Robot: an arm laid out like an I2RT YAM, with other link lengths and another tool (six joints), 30 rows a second.
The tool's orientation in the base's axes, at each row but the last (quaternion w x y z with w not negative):
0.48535 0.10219 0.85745 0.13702
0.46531 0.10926 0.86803 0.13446
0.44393 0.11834 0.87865 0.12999
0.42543 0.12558 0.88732 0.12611
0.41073 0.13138 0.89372 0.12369
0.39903 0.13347 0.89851 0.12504
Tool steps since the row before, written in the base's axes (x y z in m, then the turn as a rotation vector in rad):
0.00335 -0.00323 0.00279 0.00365 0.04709 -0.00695
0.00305 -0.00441 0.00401 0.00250 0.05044 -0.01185
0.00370 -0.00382 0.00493 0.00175 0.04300 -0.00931
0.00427 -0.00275 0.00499 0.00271 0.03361 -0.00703
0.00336 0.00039 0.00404 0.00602 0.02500 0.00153
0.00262 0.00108 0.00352 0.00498 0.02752 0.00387
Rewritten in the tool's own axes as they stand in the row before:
-0.00494 -0.00197 0.00107 0.01825 0.04217 0.01295
-0.00617 -0.00260 -0.00016 0.02375 0.04360 0.01503
-0.00707 -0.00160 -0.00029 0.01987 0.03740 0.01205
-0.00711 -0.00043 0.00001 0.01454 0.02947 0.01032
-0.00481 0.00214 0.00007 0.00356 0.02468 0.00648
-0.00373 0.00254 -0.00020 0.00348 0.02766 0.00447

